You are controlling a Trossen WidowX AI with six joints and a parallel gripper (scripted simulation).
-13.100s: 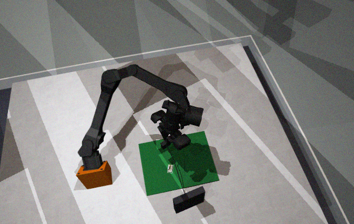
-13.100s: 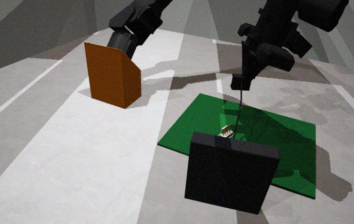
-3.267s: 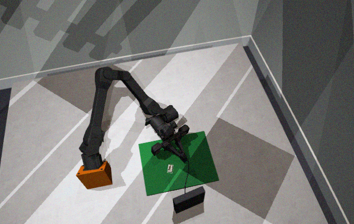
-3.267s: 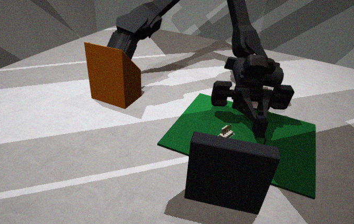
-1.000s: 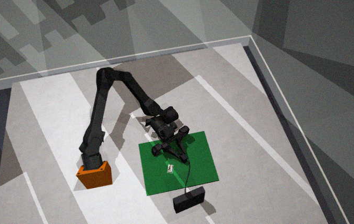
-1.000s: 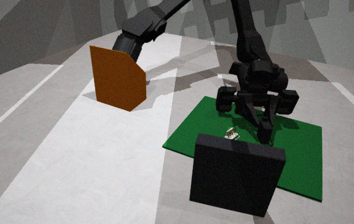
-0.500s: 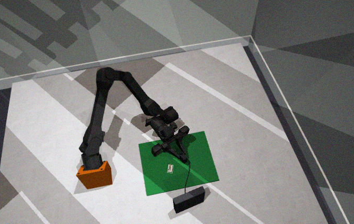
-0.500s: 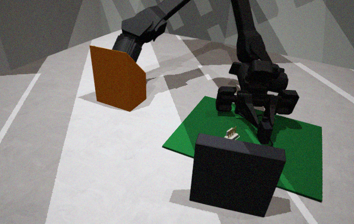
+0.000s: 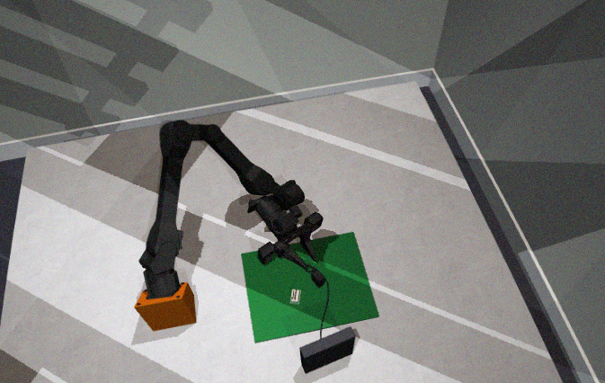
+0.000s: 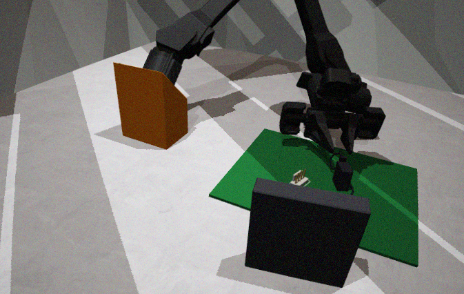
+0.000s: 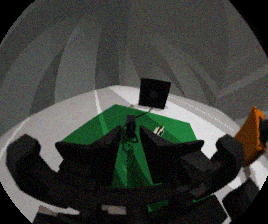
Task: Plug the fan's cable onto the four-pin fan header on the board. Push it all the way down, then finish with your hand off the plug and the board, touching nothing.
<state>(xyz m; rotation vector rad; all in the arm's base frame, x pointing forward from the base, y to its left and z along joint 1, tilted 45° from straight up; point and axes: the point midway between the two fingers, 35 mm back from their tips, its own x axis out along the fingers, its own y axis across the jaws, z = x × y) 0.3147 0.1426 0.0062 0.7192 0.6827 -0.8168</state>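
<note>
The black plug is 30 mm to the right of my gripper tip, 30 mm below it and 20 mm ahead of it. From my gripper tip the other things lie so: green board (60 mm below, 30 mm to the right, 10 mm behind); black fan box (210 mm to the right, 20 mm ahead, 10 mm above).
</note>
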